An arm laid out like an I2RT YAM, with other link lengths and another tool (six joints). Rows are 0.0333 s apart.
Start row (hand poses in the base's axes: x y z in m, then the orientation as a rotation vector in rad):
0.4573 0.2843 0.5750 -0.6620 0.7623 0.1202
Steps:
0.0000 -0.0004 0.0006 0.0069 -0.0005 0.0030
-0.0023 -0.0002 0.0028 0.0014 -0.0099 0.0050
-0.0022 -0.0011 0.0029 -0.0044 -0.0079 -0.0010
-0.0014 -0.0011 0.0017 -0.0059 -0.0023 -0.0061
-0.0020 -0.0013 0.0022 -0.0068 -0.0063 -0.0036
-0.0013 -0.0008 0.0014 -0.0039 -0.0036 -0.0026
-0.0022 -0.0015 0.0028 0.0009 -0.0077 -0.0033
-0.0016 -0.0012 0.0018 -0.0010 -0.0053 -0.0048
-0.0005 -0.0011 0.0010 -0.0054 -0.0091 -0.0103
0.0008 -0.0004 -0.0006 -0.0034 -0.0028 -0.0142
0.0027 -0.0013 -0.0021 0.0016 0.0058 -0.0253
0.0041 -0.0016 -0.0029 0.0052 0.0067 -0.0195
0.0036 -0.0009 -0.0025 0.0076 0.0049 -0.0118
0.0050 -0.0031 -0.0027 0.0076 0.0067 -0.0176
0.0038 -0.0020 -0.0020 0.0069 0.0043 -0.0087
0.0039 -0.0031 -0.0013 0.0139 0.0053 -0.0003
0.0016 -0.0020 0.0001 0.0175 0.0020 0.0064
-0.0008 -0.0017 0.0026 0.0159 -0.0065 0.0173
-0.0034 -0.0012 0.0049 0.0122 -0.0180 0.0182
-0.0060 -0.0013 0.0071 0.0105 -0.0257 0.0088
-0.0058 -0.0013 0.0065 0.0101 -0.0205 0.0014
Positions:
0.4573 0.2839 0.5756 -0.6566 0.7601 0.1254
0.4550 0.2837 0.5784 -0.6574 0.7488 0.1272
0.4528 0.2826 0.5813 -0.6614 0.7420 0.1220
0.4514 0.2815 0.5830 -0.6648 0.7424 0.1135
0.4494 0.2802 0.5852 -0.6700 0.7382 0.1056
0.4481 0.2794 0.5866 -0.6728 0.7360 0.1006
0.4459 0.2779 0.5894 -0.6708 0.7296 0.0953
0.4443 0.2767 0.5912 -0.6700 0.7262 0.0887
0.4438 0.2756 0.5922 -0.6714 0.7213 0.0742
0.4446 0.2752 0.5916 -0.6694 0.7236 0.0590
0.4473 0.2739 0.5895 -0.6587 0.7374 0.0383
0.4514 0.2723 0.5866 -0.6466 0.7499 0.0245
0.4550 0.2714 0.5841 -0.6351 0.7580 0.0181
0.4600 0.2683 0.5814 -0.6214 0.7696 0.0070
0.4638 0.2663 0.5794 -0.6116 0.7761 0.0030
0.4677 0.2632 0.5781 -0.5985 0.7807 0.0097
0.4693 0.2612 0.5782 -0.5845 0.7799 0.0230
0.4685 0.2595 0.5808 -0.5760 0.7677 0.0432
0.4651 0.2583 0.5857 -0.5711 0.7443 0.0594
0.4591 0.2570 0.5928 -0.5642 0.7162 0.0640
0.4533 0.2557 0.5993 -0.5550 0.6952 0.0630

